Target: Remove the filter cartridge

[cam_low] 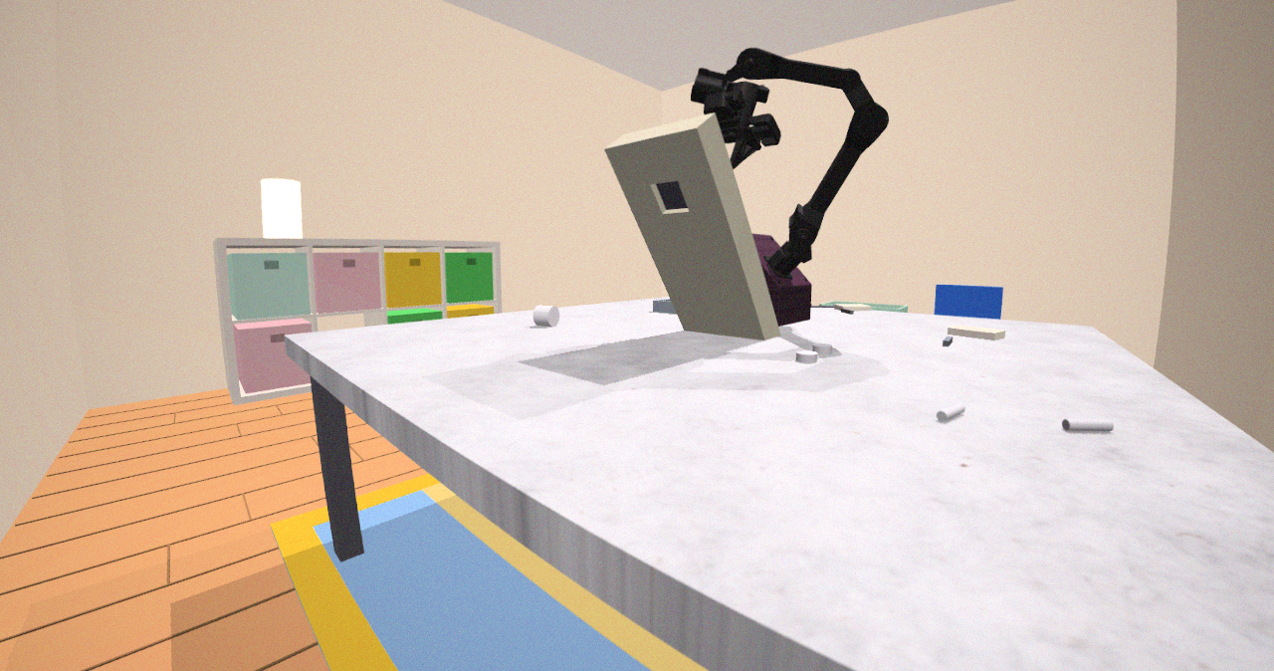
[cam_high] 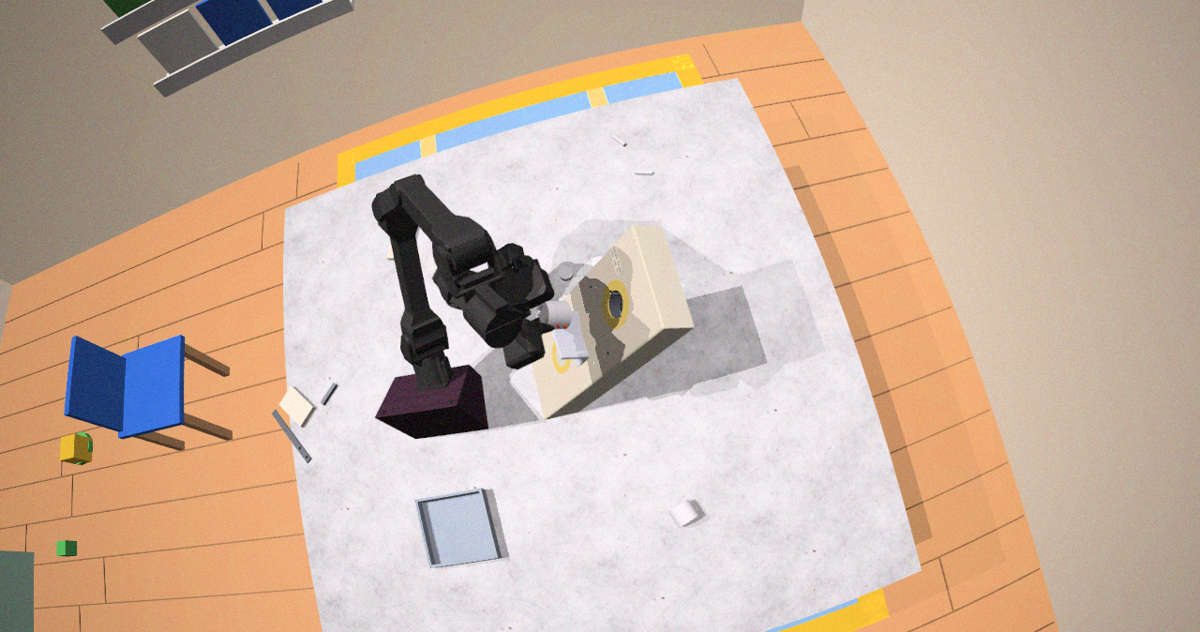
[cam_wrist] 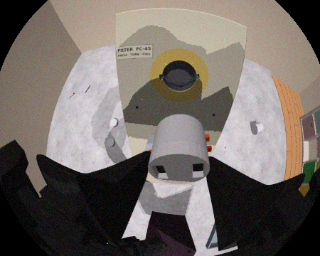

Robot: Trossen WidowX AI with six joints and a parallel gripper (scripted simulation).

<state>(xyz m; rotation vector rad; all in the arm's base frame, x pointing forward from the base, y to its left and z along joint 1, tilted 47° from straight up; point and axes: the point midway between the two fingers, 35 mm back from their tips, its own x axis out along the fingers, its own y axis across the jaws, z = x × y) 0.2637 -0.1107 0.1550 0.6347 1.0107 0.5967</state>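
Right now the grey tray is 33 cm to the right of my gripper tip, 30 cm below it and 27 cm behind it. Also, from my gripper tip: grey round filter cartridge: right at my gripper tip.
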